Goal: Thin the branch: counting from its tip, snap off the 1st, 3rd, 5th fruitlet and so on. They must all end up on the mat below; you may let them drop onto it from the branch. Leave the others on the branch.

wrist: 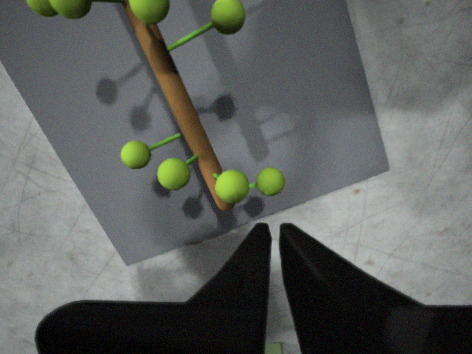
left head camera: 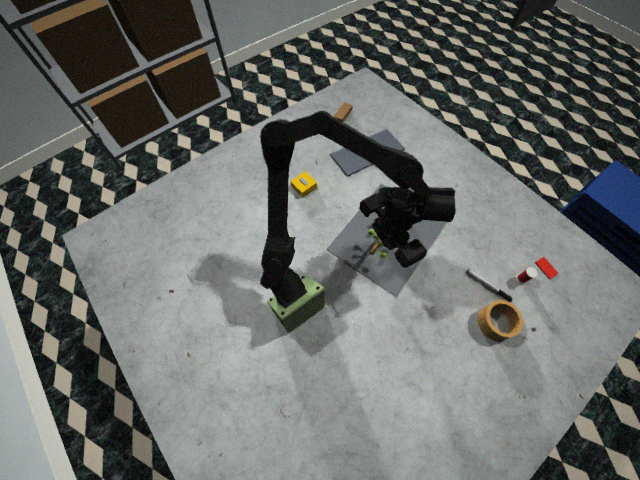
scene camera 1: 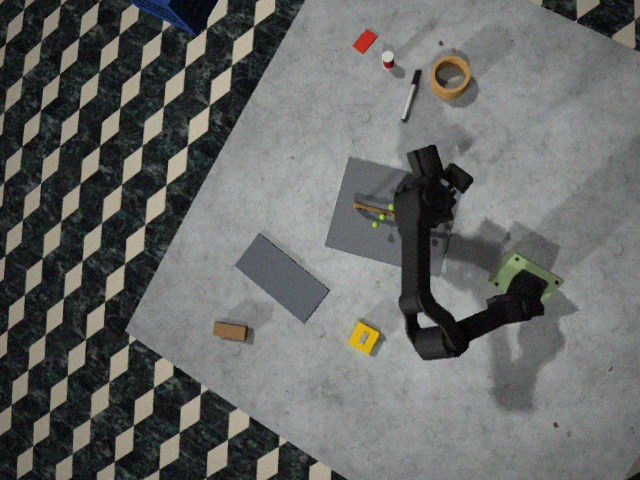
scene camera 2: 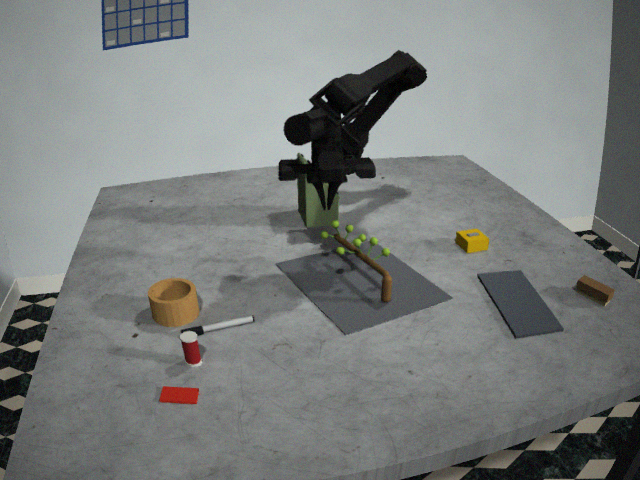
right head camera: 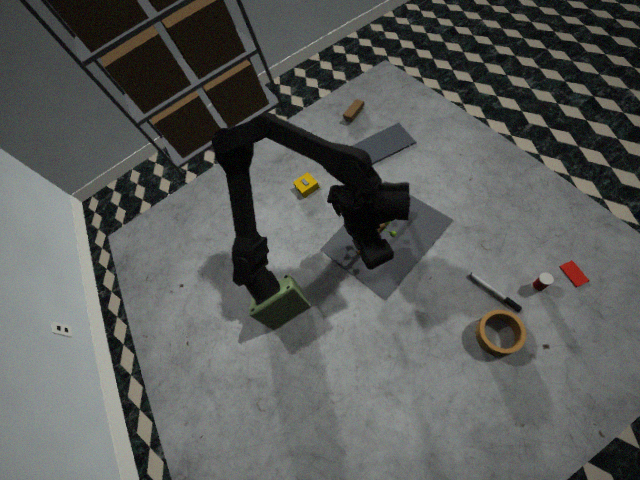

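Seen in the pictures: gripper, fingertip midpoint: (wrist: 273, 233) (left head camera: 385, 244) (scene camera 2: 326, 209) (right head camera: 365, 244); arm's base, link origin: (left head camera: 291, 296) (scene camera 1: 528, 284) (right head camera: 268, 294).
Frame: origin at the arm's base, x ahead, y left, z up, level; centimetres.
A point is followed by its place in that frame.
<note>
The brown branch (scene camera 2: 369, 262) @[x 38.7, y 0.7, z -5.4 cm] (wrist: 175, 95) @[x 31.7, y -0.5, z -5.2 cm] (scene camera 1: 364, 206) @[x 41.7, y 2.0, z -5.2 cm] rises from the grey mat (scene camera 2: 356, 315) @[x 47.3, y -4.2, z -11.2 cm] (wrist: 320, 100) @[x 29.6, y -9.7, z -11.2 cm] (scene camera 1: 356, 180) @[x 47.7, y -3.2, z -11.2 cm] and leans over it toward the robot's base. Several green fruitlets on thin stalks are on it. Near the tip in the wrist view are a right fruitlet (wrist: 270, 181) @[x 26.6, y -4.9, z -3.8 cm], one over the wood (wrist: 232, 186) @[x 27.6, y -3.0, z -1.3 cm], and two on the left, the nearer (wrist: 173, 174) @[x 28.2, y -0.3, z -2.2 cm] and the farther (wrist: 135, 154) @[x 29.0, y 2.1, z -4.2 cm]. My gripper (scene camera 2: 326, 208) @[x 26.3, y -4.4, z 1.0 cm] (wrist: 272, 233) @[x 26.3, y -4.4, z 1.0 cm] is shut, with a thin empty gap between its fingertips. It hangs just beyond the branch tip, above the fruitlets, touching none. The arm hides part of the branch from overhead.
A grey slab (scene camera 2: 519, 304) @[x 54.5, y 27.5, z -10.8 cm], a yellow block (scene camera 2: 475, 246) @[x 29.4, y 29.8, z -10.0 cm] and a brown block (scene camera 2: 594, 290) @[x 58.6, y 45.8, z -8.9 cm] lie to one side of the mat. On the other side are a wooden ring (scene camera 2: 173, 310) @[x 43.8, y -36.8, z -7.9 cm], a marker (scene camera 2: 227, 324) @[x 46.0, y -27.2, z -10.5 cm], a red can (scene camera 2: 191, 351) @[x 56.4, y -34.1, z -8.2 cm] and a red card (scene camera 2: 178, 395) @[x 64.3, y -37.2, z -11.0 cm].
</note>
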